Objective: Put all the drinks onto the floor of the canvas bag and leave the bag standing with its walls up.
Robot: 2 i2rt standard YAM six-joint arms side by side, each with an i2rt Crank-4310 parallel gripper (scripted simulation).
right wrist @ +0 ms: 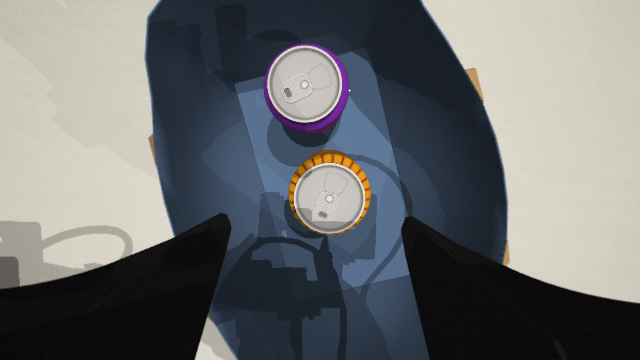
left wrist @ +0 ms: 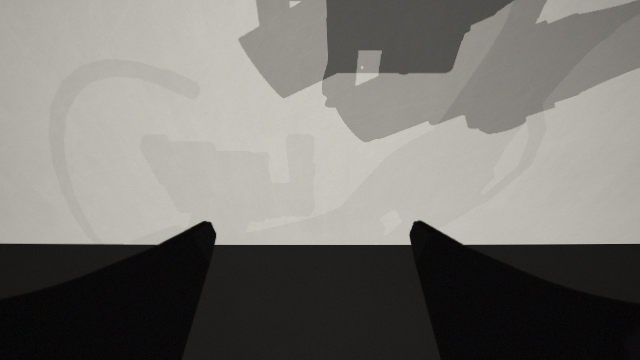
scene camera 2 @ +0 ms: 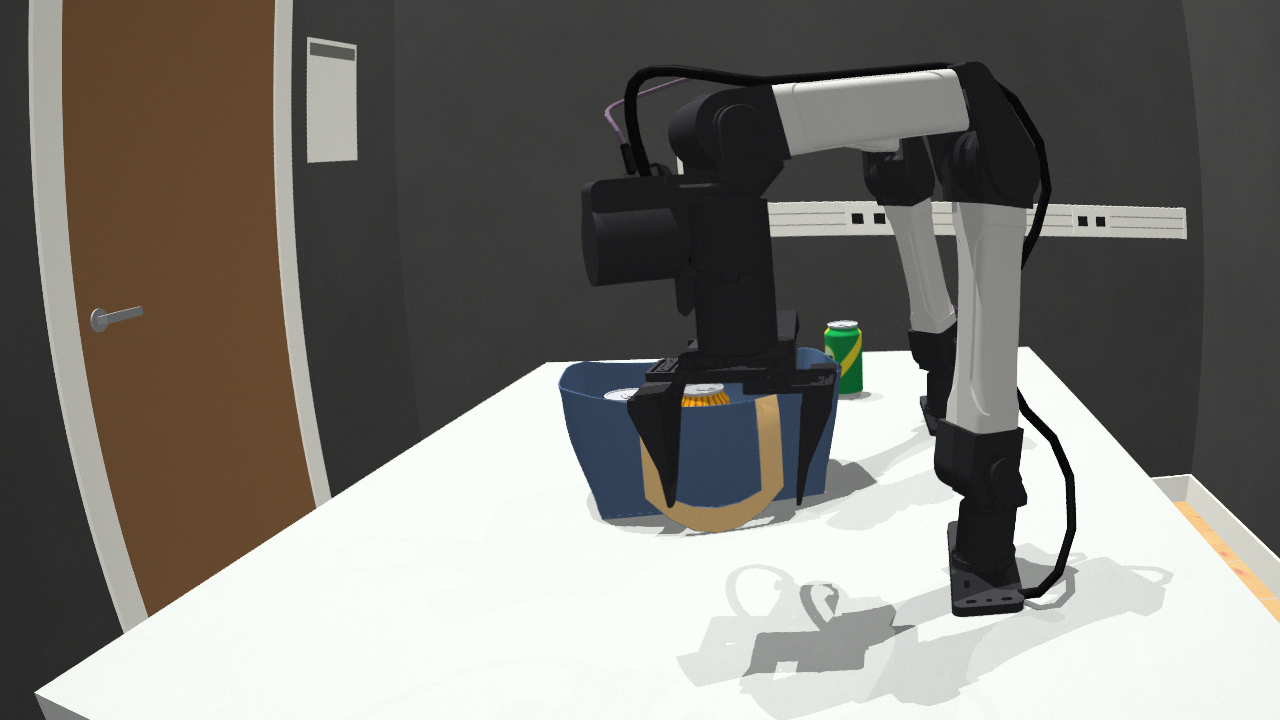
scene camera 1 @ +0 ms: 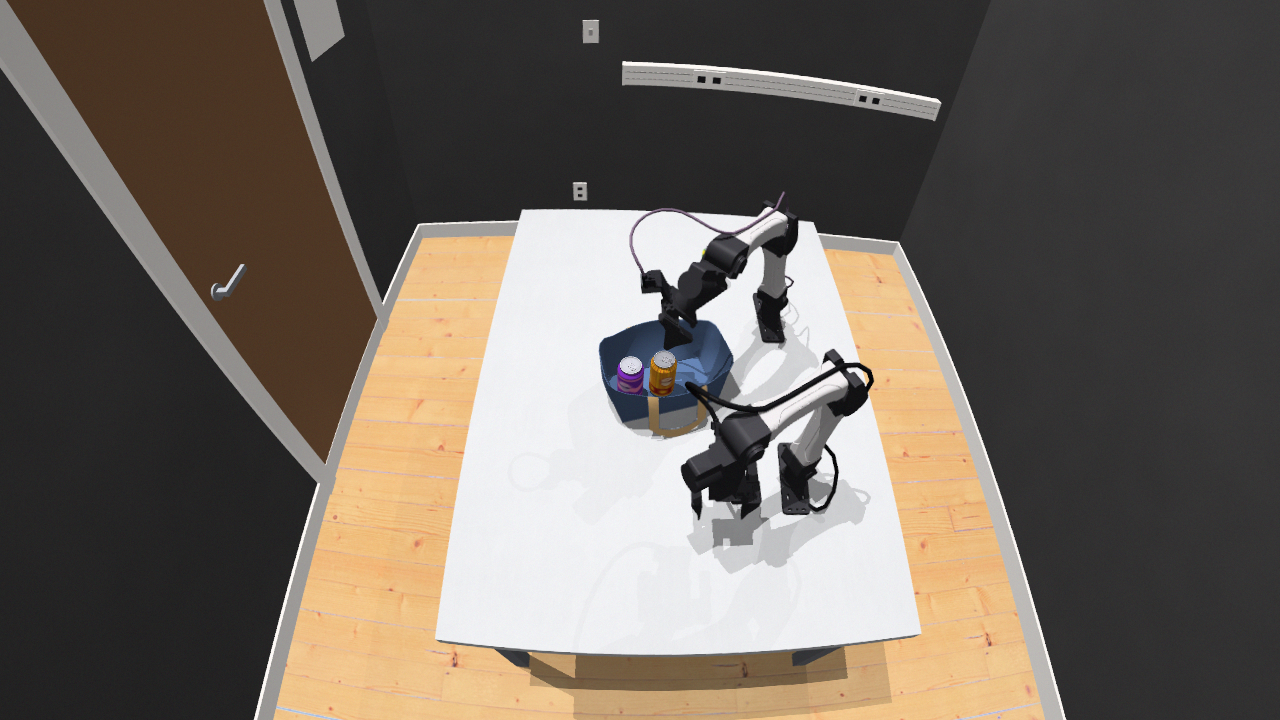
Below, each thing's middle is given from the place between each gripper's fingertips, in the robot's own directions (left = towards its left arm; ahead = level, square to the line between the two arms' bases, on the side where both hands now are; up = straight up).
Now: right hand [scene camera 1: 664,335] 450 mm to the left of the green can [scene camera 2: 843,340], 160 mm past it and 160 mm above it.
I see the green can 50 mm behind my left hand [scene camera 2: 735,505], 870 mm to the right of it and 90 mm below it.
